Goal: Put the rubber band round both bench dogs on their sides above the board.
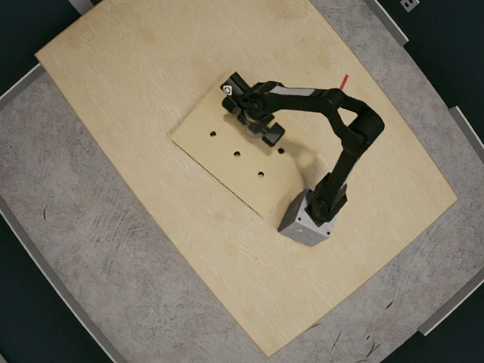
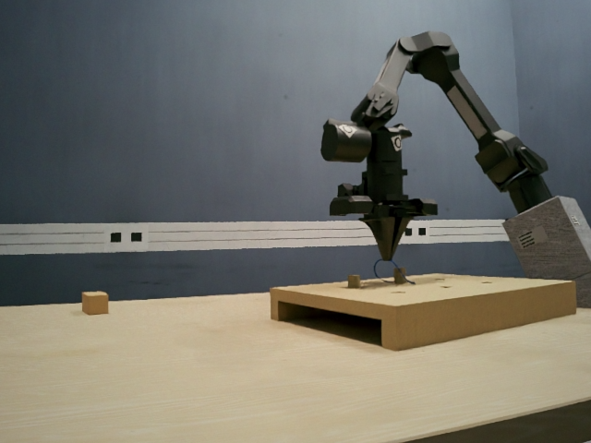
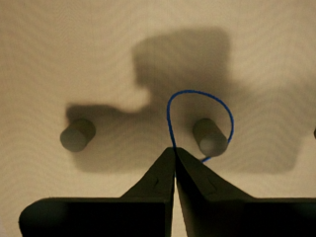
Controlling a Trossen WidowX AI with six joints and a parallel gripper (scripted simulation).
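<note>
Now: the wooden board 40 mm behind my hand, 40 mm to the left of it and 90 mm below it. Also, from my hand: red strip 80 mm behind, 310 mm to the right, 120 mm below; small wooden cube 460 mm ahead, 270 mm to the right, 110 mm below.
</note>
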